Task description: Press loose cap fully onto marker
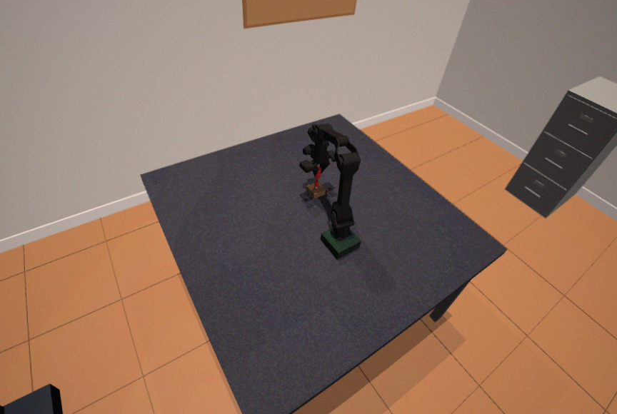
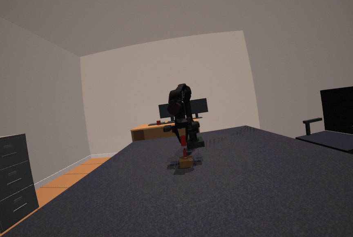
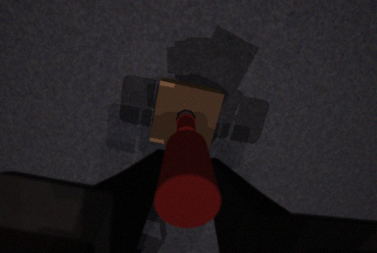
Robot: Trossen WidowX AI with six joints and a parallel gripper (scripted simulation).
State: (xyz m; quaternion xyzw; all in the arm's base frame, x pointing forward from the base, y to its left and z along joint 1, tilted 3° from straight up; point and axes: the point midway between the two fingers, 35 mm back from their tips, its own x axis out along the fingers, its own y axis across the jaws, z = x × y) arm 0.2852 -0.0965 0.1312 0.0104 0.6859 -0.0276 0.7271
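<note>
Right now my gripper tip is 110 mm above the holder block. From my gripper tip the other things lie so: red cap 10 mm above.
</note>
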